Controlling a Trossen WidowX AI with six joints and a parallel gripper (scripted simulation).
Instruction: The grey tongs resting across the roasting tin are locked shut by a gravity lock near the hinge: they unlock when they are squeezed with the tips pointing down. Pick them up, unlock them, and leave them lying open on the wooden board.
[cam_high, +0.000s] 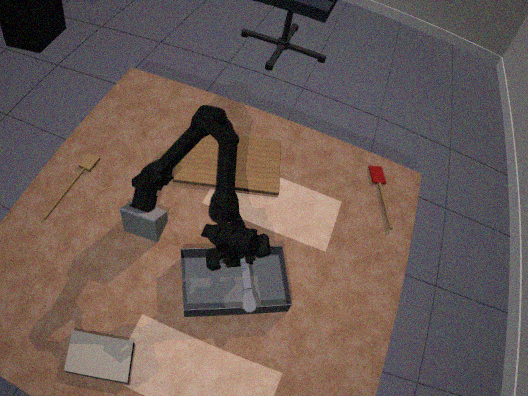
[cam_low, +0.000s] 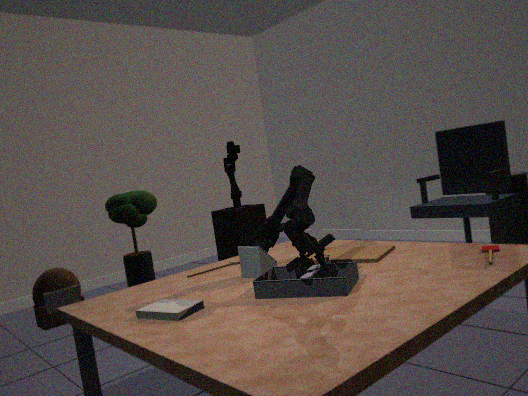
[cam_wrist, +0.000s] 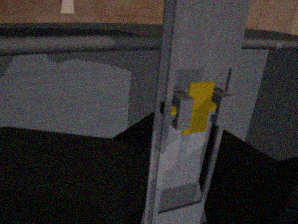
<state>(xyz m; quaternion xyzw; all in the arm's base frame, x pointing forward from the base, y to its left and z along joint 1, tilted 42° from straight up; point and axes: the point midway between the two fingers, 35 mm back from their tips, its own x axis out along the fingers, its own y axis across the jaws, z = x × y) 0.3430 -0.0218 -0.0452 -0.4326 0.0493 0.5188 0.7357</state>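
The wooden board lies 18 cm behind my gripper tip, 37 cm to the left of it and 3 cm below it. Also, from my gripper tip: yellow lock piece 3 cm behind, 2 cm to the left, 3 cm above; then roasting tin 2 cm behind, 7 cm to the right; then grey block 30 cm behind, 42 cm to the right, 2 cm below.
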